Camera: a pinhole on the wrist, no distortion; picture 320 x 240 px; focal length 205.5 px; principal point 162.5 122.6 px. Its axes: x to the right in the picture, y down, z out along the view. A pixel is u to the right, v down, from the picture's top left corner.
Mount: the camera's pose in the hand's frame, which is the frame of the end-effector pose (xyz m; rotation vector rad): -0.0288 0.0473 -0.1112 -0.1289 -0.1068 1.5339
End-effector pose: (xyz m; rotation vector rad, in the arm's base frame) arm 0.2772 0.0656 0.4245 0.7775 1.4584 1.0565
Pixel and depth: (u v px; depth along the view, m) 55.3 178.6 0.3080
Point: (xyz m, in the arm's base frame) 0.4929 -0.0886 0.3953
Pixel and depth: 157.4 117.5 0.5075
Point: 0.6741 0.0711 0.5080
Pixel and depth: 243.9 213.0 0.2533
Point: 0.4106 -0.0093 0.6379
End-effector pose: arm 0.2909 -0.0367 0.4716 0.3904 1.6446 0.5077
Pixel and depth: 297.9 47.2 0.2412
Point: 0.4170 0.1670 0.5463
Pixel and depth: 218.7 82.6 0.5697
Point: 0.7455 0.1877 0.5391
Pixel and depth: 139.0 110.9 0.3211
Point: 0.5058 -0.0340 0.5105
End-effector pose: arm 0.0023 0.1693 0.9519 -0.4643 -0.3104 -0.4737
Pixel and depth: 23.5 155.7 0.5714
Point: -0.4258 0.2106 1.3604
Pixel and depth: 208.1 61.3 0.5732
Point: 0.0559 0.5259 1.3198
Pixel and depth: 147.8 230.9 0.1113
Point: -0.0621 0.2361 0.8879
